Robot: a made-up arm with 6 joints.
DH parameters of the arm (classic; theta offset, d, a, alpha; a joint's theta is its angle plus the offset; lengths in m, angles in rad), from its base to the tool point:
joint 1: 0 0.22 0 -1.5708
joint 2: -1.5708 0 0.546 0
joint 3: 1.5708 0.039 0 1.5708
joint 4: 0 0.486 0 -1.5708
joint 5: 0 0 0 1.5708
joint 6: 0 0.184 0 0
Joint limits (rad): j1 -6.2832..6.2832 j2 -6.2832..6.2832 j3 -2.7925..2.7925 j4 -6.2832..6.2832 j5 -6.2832..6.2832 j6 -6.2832..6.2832
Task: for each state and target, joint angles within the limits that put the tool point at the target. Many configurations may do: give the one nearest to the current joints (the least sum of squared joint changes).
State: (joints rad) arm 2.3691 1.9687 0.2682 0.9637 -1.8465 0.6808
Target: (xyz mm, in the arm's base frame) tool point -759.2 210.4 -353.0
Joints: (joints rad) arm 2.9925 2.1510 0.3620 0.9200 -1.9805 0.6808
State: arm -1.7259 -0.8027 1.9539 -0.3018 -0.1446 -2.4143
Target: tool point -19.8 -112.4 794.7
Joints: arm -2.0343 -1.0767 2.1300 -0.3528 0.1017 -2.4143
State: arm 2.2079 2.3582 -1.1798 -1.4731 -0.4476 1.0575
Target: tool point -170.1 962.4 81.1
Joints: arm 1.6400 2.4003 -1.2314 -1.4640 -0.3583 1.0575
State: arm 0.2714 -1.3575 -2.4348 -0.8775 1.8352 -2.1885
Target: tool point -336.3 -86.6 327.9
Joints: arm 0.0452 -0.5160 -2.6599 -0.9257 2.2930 -2.1885
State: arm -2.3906 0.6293 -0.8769 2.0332 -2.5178 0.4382
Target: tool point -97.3 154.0 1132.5
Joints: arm -1.7951 0.1587 -0.7909 1.8455 -1.8908 0.4382
